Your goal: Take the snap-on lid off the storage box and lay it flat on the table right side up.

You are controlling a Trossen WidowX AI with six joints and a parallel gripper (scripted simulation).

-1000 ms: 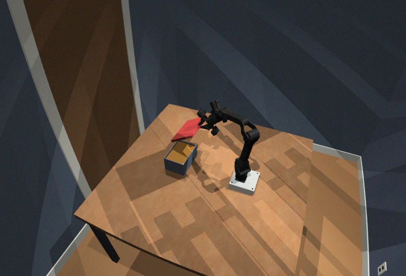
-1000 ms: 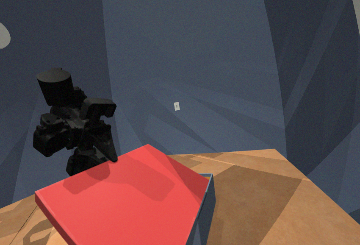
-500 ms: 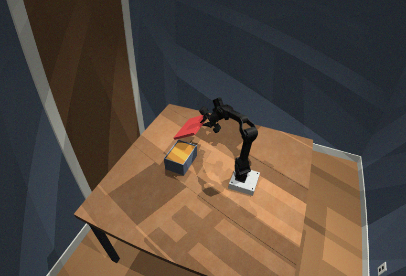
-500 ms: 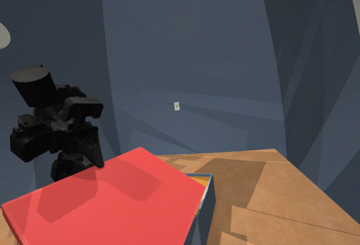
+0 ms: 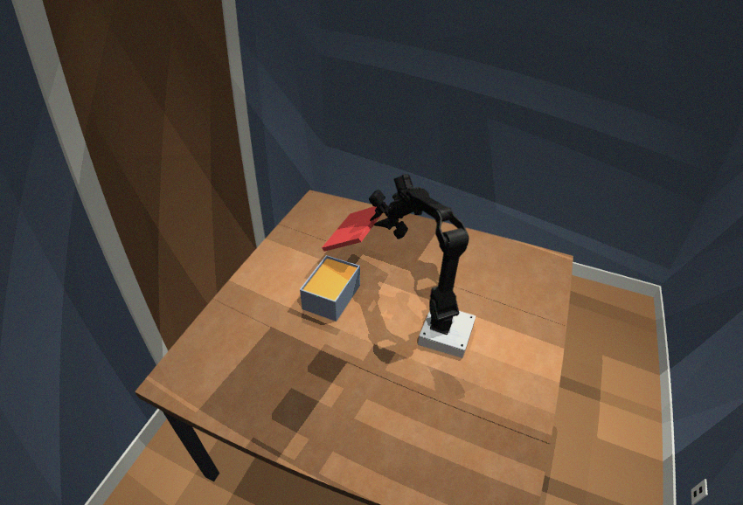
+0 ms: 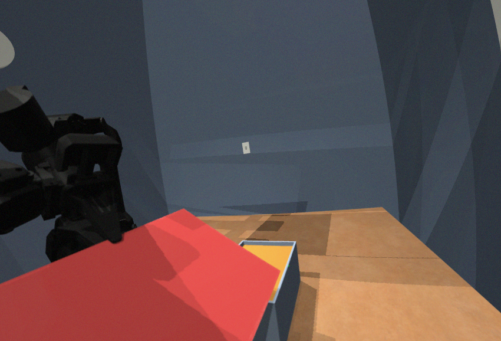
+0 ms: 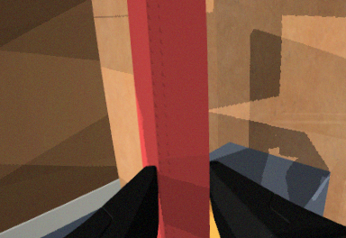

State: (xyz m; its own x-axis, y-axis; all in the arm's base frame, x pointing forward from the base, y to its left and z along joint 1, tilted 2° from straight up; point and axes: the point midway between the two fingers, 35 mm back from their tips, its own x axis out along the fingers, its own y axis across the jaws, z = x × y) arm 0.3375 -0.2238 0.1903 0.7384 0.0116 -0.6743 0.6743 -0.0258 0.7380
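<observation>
Now: the red lid 7 cm ahead of my gripper tip and 4 cm below it. Round my gripper tip: grey-blue storage box 7 cm ahead, 21 cm to the left, 18 cm below.
</observation>
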